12 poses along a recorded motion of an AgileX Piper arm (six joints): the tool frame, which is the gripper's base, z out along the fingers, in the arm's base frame.
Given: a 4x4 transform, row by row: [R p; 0 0 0 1], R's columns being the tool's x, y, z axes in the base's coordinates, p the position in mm. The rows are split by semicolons.
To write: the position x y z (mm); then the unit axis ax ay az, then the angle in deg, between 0 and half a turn. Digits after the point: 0 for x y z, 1 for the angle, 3 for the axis.
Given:
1: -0.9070, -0.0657, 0.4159, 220; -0.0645, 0.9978, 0.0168, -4; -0.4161, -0.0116, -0.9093, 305; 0, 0, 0, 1
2: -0.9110, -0.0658, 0.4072, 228; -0.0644, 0.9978, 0.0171, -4; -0.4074, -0.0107, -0.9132, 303; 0, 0, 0, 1
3: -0.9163, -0.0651, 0.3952, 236; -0.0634, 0.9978, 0.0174, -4; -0.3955, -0.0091, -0.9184, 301; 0, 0, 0, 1
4: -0.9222, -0.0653, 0.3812, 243; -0.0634, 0.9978, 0.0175, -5; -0.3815, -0.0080, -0.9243, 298; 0, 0, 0, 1
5: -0.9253, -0.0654, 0.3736, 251; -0.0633, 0.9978, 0.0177, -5; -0.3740, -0.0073, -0.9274, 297; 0, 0, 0, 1
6: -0.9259, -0.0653, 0.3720, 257; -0.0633, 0.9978, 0.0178, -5; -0.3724, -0.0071, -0.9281, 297; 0, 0, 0, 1
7: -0.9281, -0.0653, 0.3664, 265; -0.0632, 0.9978, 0.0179, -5; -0.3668, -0.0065, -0.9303, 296; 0, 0, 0, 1
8: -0.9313, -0.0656, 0.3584, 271; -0.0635, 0.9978, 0.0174, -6; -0.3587, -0.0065, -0.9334, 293; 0, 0, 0, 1
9: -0.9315, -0.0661, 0.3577, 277; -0.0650, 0.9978, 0.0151, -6; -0.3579, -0.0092, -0.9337, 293; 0, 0, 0, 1
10: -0.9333, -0.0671, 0.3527, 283; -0.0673, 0.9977, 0.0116, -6; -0.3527, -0.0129, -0.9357, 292; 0, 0, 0, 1
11: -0.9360, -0.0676, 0.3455, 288; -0.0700, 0.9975, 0.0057, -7; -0.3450, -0.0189, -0.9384, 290; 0, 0, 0, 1
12: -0.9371, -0.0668, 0.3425, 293; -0.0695, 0.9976, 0.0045, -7; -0.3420, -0.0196, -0.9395, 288; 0, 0, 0, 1
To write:
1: 220, -4, 305, -0.034, 0.999, 0.001, 155.4
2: 228, -4, 303, -0.034, 0.999, 0.002, 156.0
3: 236, -4, 301, -0.034, 0.999, 0.002, 156.7
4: 243, -5, 298, -0.033, 0.999, 0.002, 157.6
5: 251, -5, 297, -0.033, 0.999, 0.003, 158.0
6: 257, -5, 297, -0.033, 0.999, 0.003, 158.1
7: 265, -5, 296, -0.033, 0.999, 0.003, 158.5
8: 271, -6, 293, -0.033, 0.999, 0.003, 159.0
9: 277, -6, 293, -0.034, 0.999, 0.002, 159.0
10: 283, -6, 292, -0.035, 0.999, 0.000, 159.3
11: 288, -7, 290, -0.036, 0.999, -0.003, 159.8
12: 293, -7, 288, -0.035, 0.999, -0.004, 160.0
